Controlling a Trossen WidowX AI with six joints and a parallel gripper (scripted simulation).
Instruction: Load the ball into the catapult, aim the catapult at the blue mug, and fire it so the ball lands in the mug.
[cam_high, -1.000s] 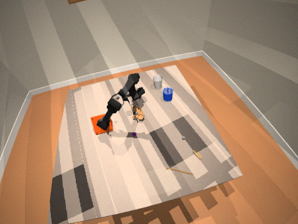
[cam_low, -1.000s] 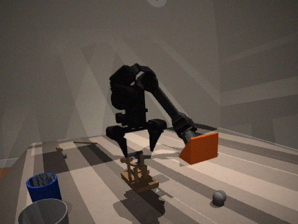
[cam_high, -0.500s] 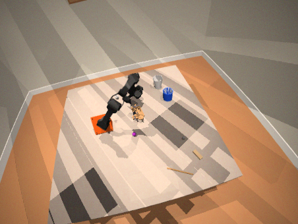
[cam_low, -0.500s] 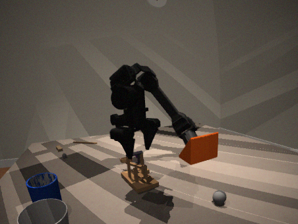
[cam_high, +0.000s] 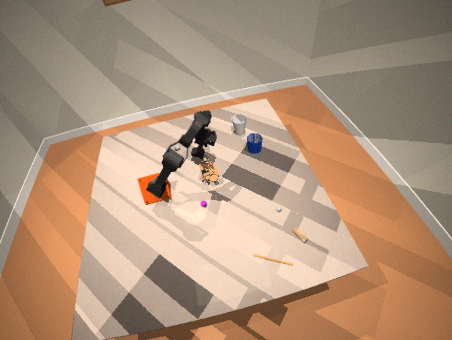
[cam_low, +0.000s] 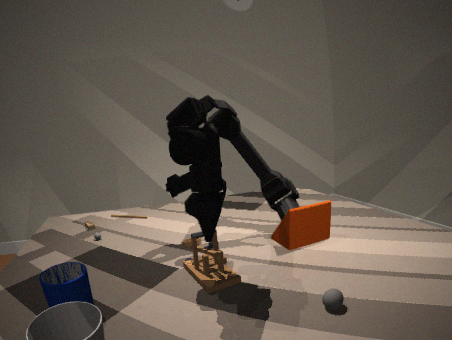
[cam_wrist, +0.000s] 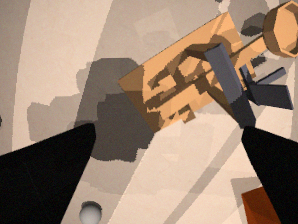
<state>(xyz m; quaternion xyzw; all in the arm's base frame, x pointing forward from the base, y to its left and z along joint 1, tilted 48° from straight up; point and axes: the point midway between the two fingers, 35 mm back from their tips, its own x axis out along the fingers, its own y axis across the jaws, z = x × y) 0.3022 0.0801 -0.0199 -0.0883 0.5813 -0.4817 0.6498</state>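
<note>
Now: the catapult frame 50 mm to the right of my gripper tip and 40 mm below it. Round my gripper tip: purple ball: 240 mm to the right, 100 mm below, 100 mm behind; blue mug: 310 mm ahead, 90 mm below; wooden catapult: 70 mm to the right, 70 mm below, 20 mm behind.
</note>
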